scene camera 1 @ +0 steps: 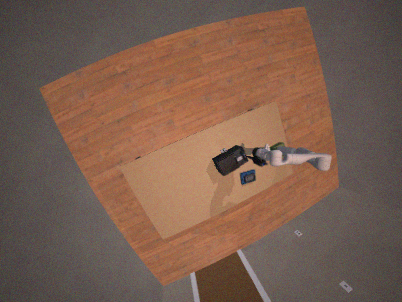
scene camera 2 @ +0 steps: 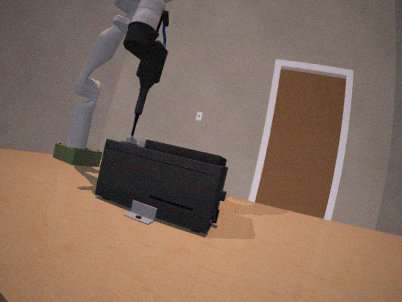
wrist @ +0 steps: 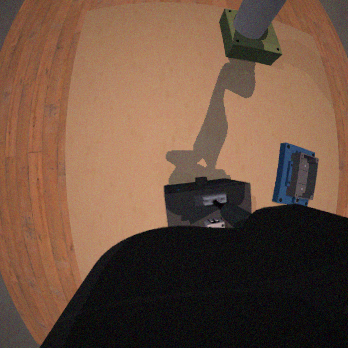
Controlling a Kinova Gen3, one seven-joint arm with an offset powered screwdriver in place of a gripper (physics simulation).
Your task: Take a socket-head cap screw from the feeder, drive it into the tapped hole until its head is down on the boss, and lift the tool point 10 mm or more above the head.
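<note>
The black box-shaped feeder [scene camera 1: 227, 162] [scene camera 2: 160, 180] [wrist: 175, 202] stands on the tan mat, with a light metal piece [wrist: 209, 199] on its top. My screwdriver [scene camera 2: 132, 135] [wrist: 216, 202] points down at that end of the feeder's top, its tip at or just above the metal piece. Whether a screw sits on the bit is too small to tell. A grey block [scene camera 1: 249, 177] [wrist: 306, 175] lies on a blue plate [wrist: 283, 175] beside the feeder. The block has small marks on its face; the tapped hole cannot be made out. The workpiece does not show in scene camera 2.
The arm's green base block [scene camera 2: 75, 155] [wrist: 245, 47] stands behind the feeder, as seen in scene camera 2. A small metal bracket [scene camera 2: 143, 212] [scene camera 1: 223, 150] is at the feeder's long side. The tan mat [scene camera 1: 170, 200] lies on a wooden surface [scene camera 1: 190, 75]. Shadows fall around the feeder.
</note>
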